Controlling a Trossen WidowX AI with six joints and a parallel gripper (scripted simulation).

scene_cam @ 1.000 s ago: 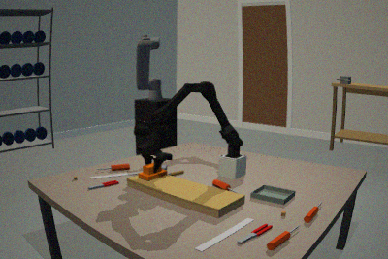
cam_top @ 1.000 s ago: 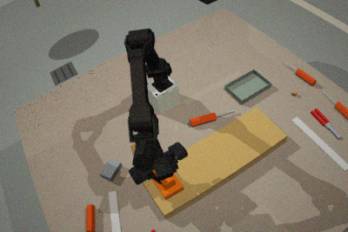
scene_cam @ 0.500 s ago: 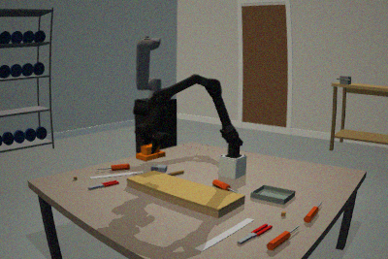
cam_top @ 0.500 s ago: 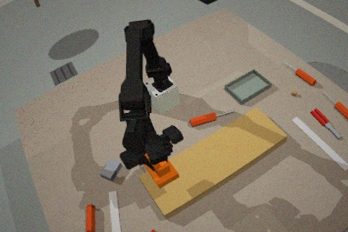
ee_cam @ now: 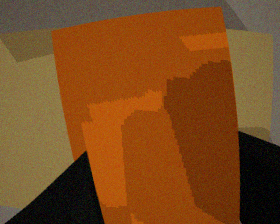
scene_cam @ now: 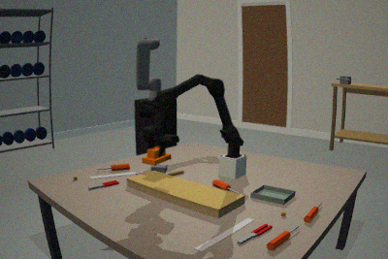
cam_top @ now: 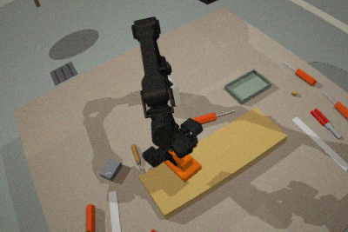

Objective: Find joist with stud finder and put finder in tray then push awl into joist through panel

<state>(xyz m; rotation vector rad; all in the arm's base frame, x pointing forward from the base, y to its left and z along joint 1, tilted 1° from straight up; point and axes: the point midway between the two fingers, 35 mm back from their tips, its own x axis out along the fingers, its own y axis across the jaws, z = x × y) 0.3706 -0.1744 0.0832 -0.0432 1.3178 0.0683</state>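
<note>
Now: the grey-green tray 20 cm behind my gripper tip, 48 cm to the left of it and 15 cm below it. Also, from my gripper tip: orange stud finder (2 cm behind, 2 cm above); grey block (23 cm behind, 18 cm to the right, 15 cm below); awl (20 cm behind, 8 cm to the right, 15 cm below).
</note>
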